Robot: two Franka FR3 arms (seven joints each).
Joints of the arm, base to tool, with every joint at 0 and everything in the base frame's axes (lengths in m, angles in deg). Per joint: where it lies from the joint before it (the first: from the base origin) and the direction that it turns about. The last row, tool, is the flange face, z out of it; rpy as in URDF.
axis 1: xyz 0 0 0.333 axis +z
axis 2: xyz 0 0 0 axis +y
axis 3: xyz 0 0 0.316 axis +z
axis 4: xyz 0.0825 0 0 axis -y
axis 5: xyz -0.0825 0 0.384 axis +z
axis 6: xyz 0 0 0 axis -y
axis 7: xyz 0.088 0 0 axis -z
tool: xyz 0 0 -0.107 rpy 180 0 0
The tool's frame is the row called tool.
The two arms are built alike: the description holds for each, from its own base.
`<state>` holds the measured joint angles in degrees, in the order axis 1, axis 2, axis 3, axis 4, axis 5, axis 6, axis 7, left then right.
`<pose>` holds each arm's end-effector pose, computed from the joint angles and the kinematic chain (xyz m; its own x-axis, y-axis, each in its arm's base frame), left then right.
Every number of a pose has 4 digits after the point.
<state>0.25 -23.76 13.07 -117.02 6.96 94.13 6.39 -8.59 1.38 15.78 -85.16 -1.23 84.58 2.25</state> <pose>0.4109 0.1271 0.6047 0.9956 0.0939 0.0025 0.0939 -0.9951 -0.0304 0.5486 0.0646 0.6430 0.9959 0.0842 -0.0327 0.0847 -0.9963 0.0162</pose>
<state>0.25 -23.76 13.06 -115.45 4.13 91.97 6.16 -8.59 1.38 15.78 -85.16 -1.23 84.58 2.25</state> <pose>0.4090 0.1227 0.6144 0.9947 0.1030 -0.0025 0.1030 -0.9945 0.0195 0.5486 0.0646 0.6430 0.9959 0.0842 -0.0327 0.0847 -0.9963 0.0162</pose>
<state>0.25 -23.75 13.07 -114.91 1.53 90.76 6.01 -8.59 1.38 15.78 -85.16 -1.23 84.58 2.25</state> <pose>0.4081 0.1181 0.6171 0.9942 0.1070 -0.0096 0.1074 -0.9920 0.0658 0.5486 0.0646 0.6430 0.9959 0.0842 -0.0327 0.0847 -0.9963 0.0162</pose>
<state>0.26 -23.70 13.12 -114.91 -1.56 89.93 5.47 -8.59 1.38 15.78 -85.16 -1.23 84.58 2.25</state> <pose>0.4079 0.1125 0.6160 0.9930 0.1167 -0.0204 0.1184 -0.9856 0.1208 0.5486 0.0646 0.6430 0.9959 0.0842 -0.0327 0.0847 -0.9963 0.0162</pose>
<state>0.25 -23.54 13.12 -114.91 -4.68 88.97 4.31 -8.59 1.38 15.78 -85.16 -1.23 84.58 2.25</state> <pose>0.4082 0.1062 0.6143 0.9902 0.1341 -0.0380 0.1387 -0.9748 0.1749 0.5486 0.0646 0.6430 0.9959 0.0842 -0.0327 0.0847 -0.9963 0.0162</pose>
